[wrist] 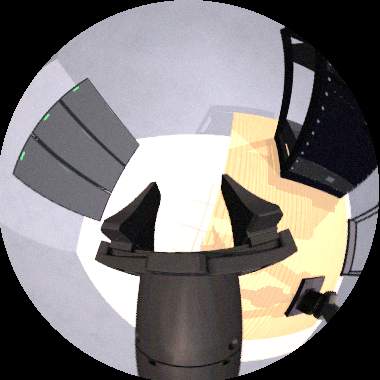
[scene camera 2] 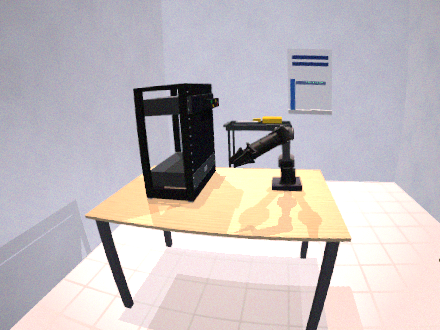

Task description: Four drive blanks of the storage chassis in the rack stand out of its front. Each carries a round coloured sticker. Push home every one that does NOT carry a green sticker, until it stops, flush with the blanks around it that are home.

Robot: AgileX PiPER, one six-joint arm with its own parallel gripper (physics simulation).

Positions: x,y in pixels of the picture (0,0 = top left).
Labels:
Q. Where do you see a black rack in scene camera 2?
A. At 192,168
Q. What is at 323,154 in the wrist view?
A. A black rack.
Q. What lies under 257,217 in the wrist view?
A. My gripper.

